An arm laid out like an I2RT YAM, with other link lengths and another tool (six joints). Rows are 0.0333 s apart.
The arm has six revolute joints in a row. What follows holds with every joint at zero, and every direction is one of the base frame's. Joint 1 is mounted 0.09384 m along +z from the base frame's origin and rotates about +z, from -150.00 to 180.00 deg. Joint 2 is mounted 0.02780 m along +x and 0.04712 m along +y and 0.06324 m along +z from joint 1 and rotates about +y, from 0.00 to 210.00 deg. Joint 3 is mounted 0.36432 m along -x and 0.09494 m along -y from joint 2 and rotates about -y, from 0.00 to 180.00 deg. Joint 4 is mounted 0.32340 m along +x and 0.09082 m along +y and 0.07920 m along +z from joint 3 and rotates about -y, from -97.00 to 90.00 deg. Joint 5 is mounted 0.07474 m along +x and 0.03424 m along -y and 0.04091 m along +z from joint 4 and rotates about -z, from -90.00 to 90.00 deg. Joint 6 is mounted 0.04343 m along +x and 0.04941 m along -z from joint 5 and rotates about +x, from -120.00 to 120.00 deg. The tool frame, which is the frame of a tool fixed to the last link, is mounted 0.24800 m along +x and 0.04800 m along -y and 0.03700 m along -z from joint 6; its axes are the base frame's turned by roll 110.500, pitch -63.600 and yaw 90.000 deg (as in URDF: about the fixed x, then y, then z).
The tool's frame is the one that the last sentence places.
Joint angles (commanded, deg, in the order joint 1, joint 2, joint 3, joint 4, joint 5, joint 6), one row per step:
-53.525 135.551 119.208 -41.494 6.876 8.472
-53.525 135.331 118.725 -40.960 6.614 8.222
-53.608 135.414 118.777 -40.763 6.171 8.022
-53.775 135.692 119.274 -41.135 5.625 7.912
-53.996 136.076 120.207 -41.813 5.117 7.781
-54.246 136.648 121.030 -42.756 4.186 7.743
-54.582 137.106 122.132 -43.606 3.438 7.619
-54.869 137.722 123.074 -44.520 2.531 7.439
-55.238 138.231 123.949 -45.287 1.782 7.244
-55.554 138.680 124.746 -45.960 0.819 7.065
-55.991 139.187 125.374 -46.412 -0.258 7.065
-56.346 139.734 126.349 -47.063 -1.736 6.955
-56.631 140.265 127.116 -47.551 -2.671 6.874
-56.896 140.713 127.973 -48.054 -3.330 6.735
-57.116 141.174 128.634 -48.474 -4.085 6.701
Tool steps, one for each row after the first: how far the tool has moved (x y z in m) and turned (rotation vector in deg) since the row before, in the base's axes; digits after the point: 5 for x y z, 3 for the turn. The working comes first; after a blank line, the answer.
Tool pose at each row, in the base's axes (x y z in m, rotation vector in deg; the steps are taken from these numbers as rounded here):
0.40167 -0.65747 0.06549 163.061 -47.323 42.532
0.40307 -0.65748 0.06548 163.125 -46.790 42.922
0.40480 -0.65826 0.06497 163.320 -46.415 43.399
0.40551 -0.65856 0.06405 163.747 -46.371 43.692
0.40582 -0.65989 0.06468 164.102 -46.376 43.959
0.40618 -0.65823 0.06083 165.129 -46.649 44.125
0.40610 -0.65960 0.06129 165.622 -46.779 44.562
0.40631 -0.65891 0.05811 166.573 -46.888 44.753
0.40522 -0.65968 0.05632 167.219 -47.064 44.975
0.40577 -0.65964 0.05476 -167.442 46.936 -45.379
0.40558 -0.66011 0.05151 -166.393 46.862 -45.672
0.40850 -0.65971 0.05001 -165.146 46.209 -46.314
0.40968 -0.65993 0.04777 -164.311 45.899 -46.582
0.41016 -0.66126 0.04749 -163.795 45.654 -46.855
0.41121 -0.66131 0.04559 -163.093 45.438 -47.070

0.00140 -0.00001 -0.00001 -0.141 -0.215 0.350
0.00173 -0.00078 -0.00051 0.043 -0.300 0.323
0.00071 -0.00030 -0.00092 0.370 -0.226 0.219
0.00031 -0.00133 0.00063 0.326 -0.207 0.161
0.00036 0.00166 -0.00385 1.014 -0.216 0.275
-0.00008 -0.00137 0.00046 0.507 -0.342 0.160
0.00021 0.00069 -0.00318 0.883 -0.213 0.336
-0.00109 -0.00077 -0.00179 0.647 -0.213 0.180
0.00055 0.00004 -0.00156 0.692 -0.423 0.324
-0.00019 -0.00047 -0.00325 0.798 -0.585 0.101
0.00292 0.00040 -0.00150 0.869 -0.898 0.472
0.00118 -0.00022 -0.00224 0.635 -0.508 0.245
0.00048 -0.00133 -0.00028 0.351 -0.377 0.178
0.00105 -0.00005 -0.00190 0.532 -0.421 0.177

